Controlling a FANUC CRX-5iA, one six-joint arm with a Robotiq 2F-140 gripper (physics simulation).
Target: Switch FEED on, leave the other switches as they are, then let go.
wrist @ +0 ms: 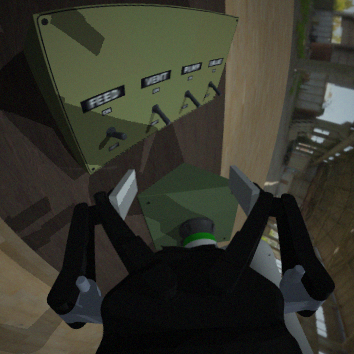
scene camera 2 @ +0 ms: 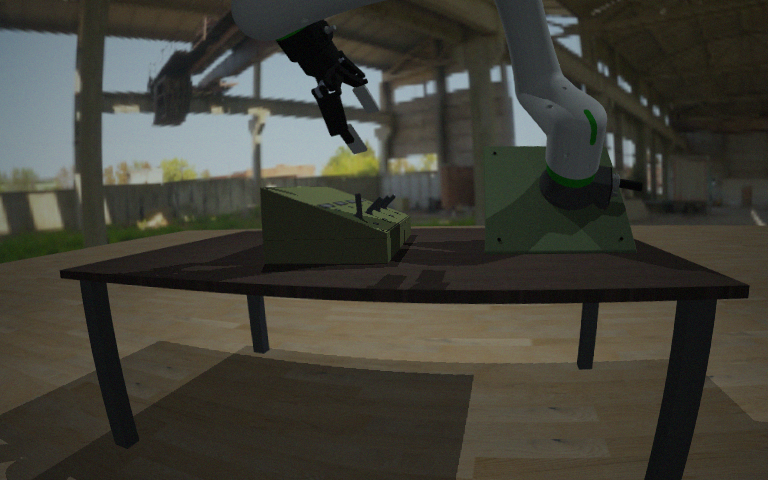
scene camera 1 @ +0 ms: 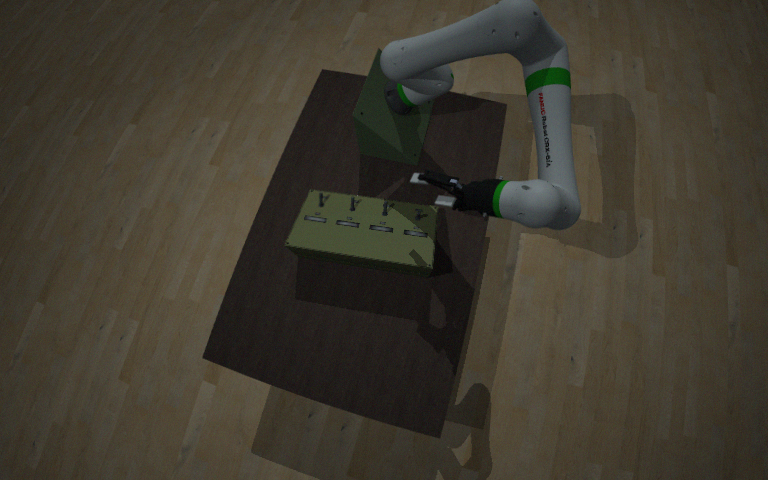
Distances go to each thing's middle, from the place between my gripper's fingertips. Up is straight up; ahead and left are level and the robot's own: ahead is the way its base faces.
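There is the green switch box (scene camera 2: 310, 224), and my hand is 160 mm to the left of it and 140 mm short of it, at 190 mm above it.
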